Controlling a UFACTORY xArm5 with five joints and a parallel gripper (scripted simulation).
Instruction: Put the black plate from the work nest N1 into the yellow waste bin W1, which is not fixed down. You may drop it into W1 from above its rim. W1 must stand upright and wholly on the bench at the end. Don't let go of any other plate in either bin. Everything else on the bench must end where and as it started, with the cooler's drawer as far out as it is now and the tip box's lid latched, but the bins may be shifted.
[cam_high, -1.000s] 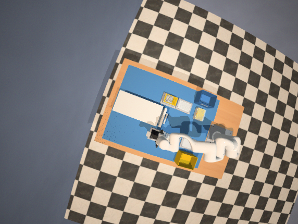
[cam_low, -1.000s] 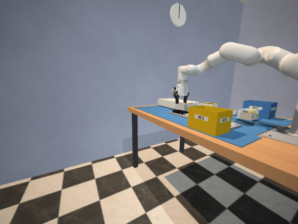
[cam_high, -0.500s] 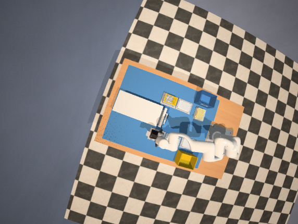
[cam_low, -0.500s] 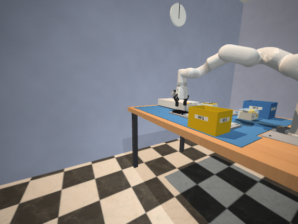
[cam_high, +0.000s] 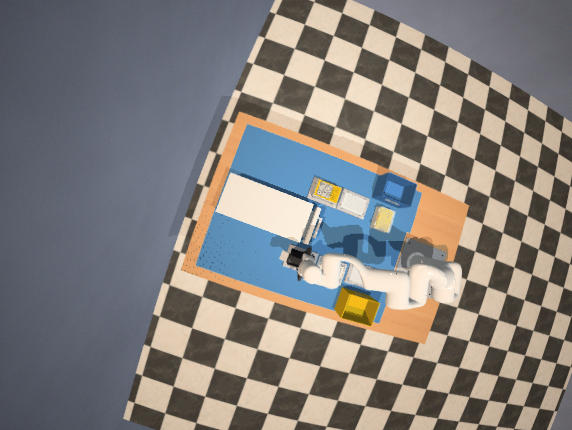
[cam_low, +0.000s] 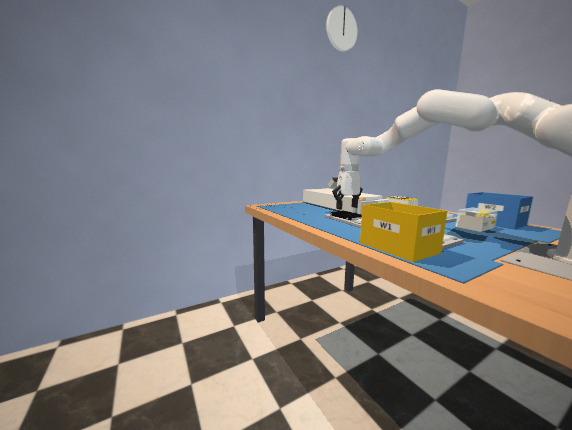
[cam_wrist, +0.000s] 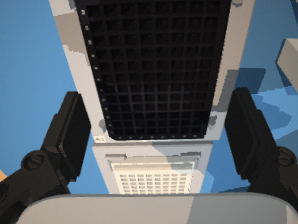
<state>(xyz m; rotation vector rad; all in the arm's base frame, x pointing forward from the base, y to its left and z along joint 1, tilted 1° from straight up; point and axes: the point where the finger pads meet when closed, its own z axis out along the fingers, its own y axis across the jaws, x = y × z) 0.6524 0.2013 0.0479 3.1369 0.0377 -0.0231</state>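
My gripper is now 40 mm above the black plate. Round my hand: drawer (120 mm ahead, 190 mm to the right, 30 mm below); white cooler (190 mm ahead, 190 mm to the right, 30 mm below); white plate (170 mm behind, 40 mm below).
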